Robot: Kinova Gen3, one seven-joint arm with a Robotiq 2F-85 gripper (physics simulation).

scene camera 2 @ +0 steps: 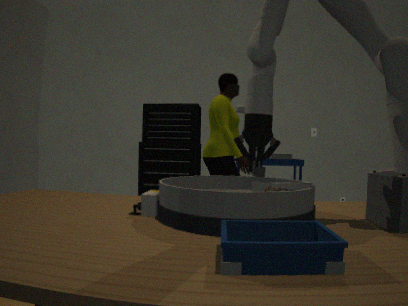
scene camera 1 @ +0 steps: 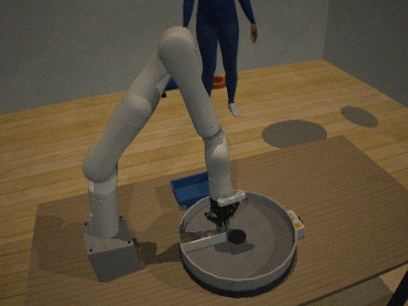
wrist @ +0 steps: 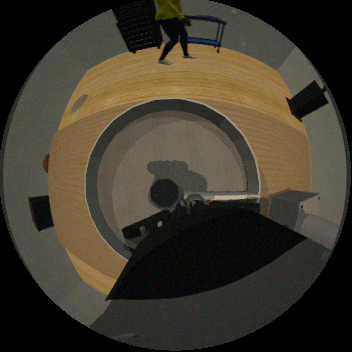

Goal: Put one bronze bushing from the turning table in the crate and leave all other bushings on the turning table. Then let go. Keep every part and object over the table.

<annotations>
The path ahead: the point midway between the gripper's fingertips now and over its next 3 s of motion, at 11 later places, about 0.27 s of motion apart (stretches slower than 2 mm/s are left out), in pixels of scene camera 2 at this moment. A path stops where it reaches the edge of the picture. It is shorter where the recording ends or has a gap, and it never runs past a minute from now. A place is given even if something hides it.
My gripper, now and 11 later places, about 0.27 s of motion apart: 254, 174; 258, 175; 263, 178; 259, 185; 262, 189; 259, 197; 262, 200; 262, 200; 267, 193; 264, 189; 271, 188; 274, 185
</annotations>
